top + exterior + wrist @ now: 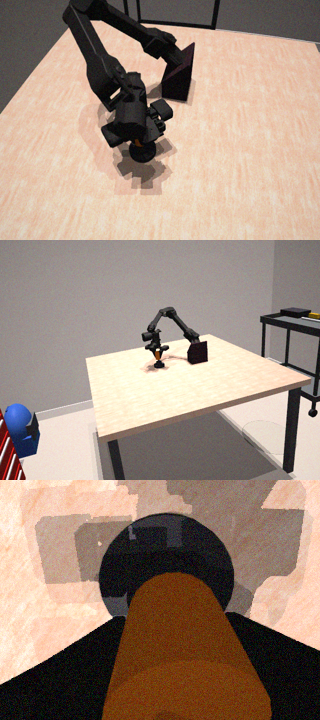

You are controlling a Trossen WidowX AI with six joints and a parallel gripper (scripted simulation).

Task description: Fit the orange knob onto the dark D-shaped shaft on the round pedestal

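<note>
The orange knob lies 20 mm above my gripper tip. Round my gripper tip: round pedestal 40 mm below.
</note>
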